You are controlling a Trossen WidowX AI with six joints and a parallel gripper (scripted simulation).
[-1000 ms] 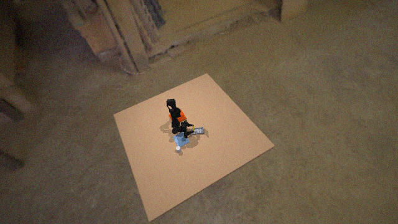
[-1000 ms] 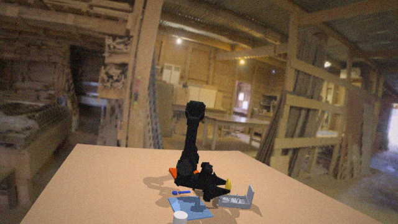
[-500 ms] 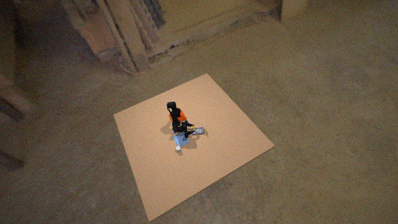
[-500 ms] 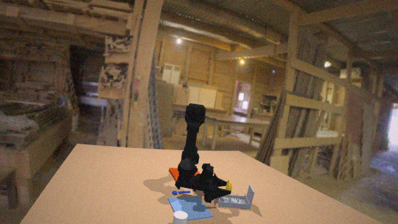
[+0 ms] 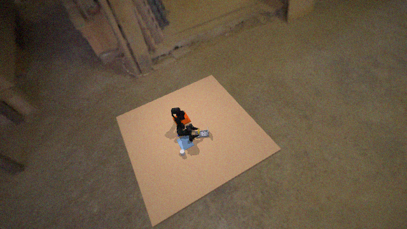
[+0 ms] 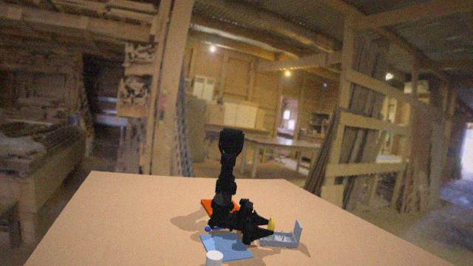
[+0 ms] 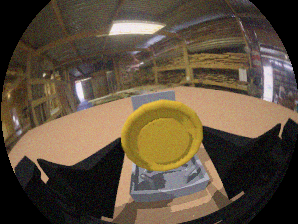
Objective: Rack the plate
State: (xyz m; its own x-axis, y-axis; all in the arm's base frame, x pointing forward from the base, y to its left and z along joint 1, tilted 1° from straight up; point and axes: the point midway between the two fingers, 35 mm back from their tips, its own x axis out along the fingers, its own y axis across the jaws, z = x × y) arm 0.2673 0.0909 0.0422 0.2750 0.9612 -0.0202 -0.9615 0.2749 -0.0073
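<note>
Now: gripper tip 10 mm to the left of the yellow plate. Also, from my gripper tip: grey dish rack 10 mm ahead, 30 mm to the left, 30 mm below; light blue mat 40 mm ahead, 170 mm to the right, 50 mm below; small blue utensil 80 mm behind, 190 mm to the right, 50 mm below.
</note>
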